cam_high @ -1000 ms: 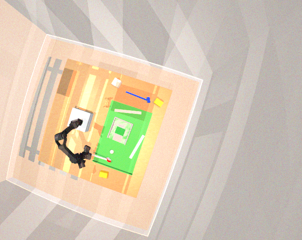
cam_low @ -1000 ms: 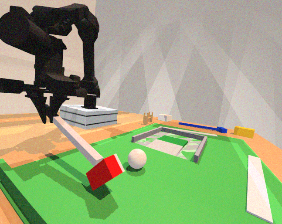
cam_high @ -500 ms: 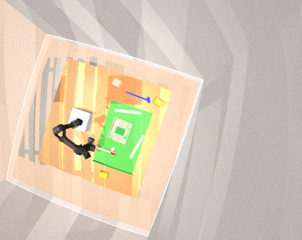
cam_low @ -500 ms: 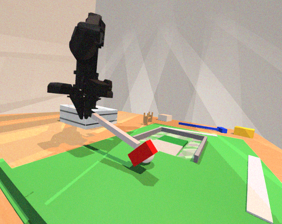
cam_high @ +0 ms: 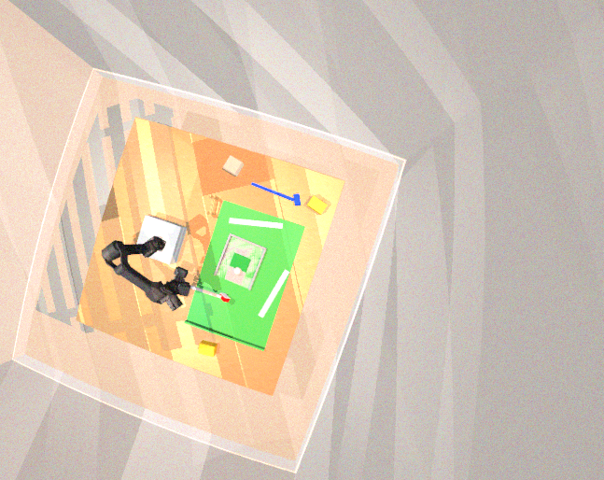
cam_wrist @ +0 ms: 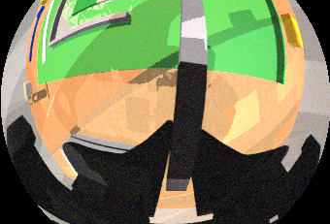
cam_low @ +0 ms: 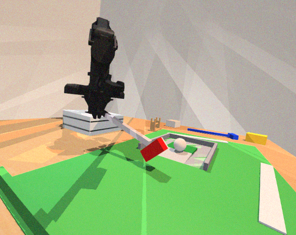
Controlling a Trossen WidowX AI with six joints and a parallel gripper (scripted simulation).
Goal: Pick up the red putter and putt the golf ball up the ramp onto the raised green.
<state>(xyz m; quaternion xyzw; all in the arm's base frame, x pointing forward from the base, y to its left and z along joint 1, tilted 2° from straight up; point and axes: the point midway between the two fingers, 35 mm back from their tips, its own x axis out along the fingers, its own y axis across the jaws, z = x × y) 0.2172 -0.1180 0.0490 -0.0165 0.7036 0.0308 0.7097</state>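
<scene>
The red putter lies 12 cm ahead of my gripper tip, 1 cm to the left of it and 1 cm below it. Round my gripper tip: green mat 26 cm ahead, 16 cm to the left, 9 cm below; white golf ball 22 cm ahead, 17 cm to the left, 6 cm below; wooden stand 44 cm to the left, 6 cm below, 6 cm behind.
</scene>
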